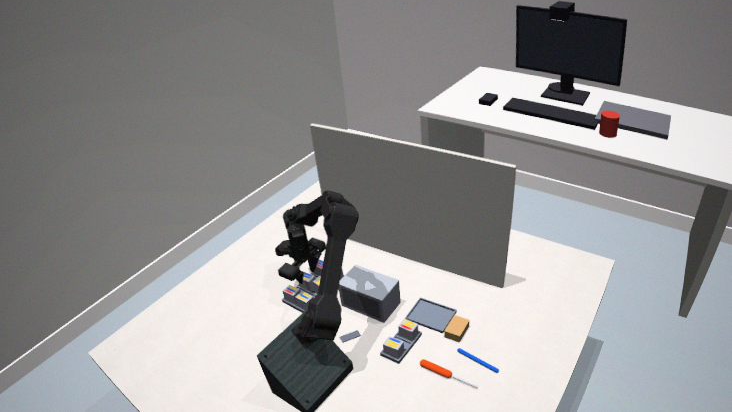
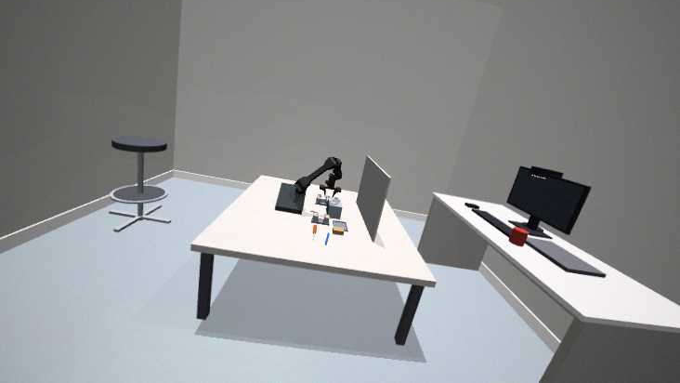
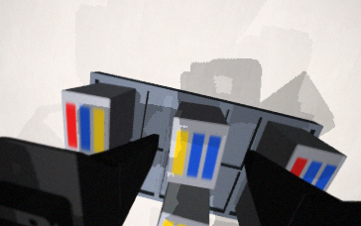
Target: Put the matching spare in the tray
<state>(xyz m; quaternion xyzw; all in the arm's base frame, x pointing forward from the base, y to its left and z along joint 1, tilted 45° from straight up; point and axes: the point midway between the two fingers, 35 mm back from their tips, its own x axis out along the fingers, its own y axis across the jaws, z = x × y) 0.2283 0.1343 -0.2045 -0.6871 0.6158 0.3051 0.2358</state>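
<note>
Right now the grey spare block is right at my gripper tip. From my gripper tip the other things lie so: white panel (300 mm ahead, 200 mm to the right, 180 mm above); then grey mounted unit (50 mm ahead, 210 mm to the right, 10 mm above); then tray (110 mm ahead, 410 mm to the right, 40 mm below).
</note>
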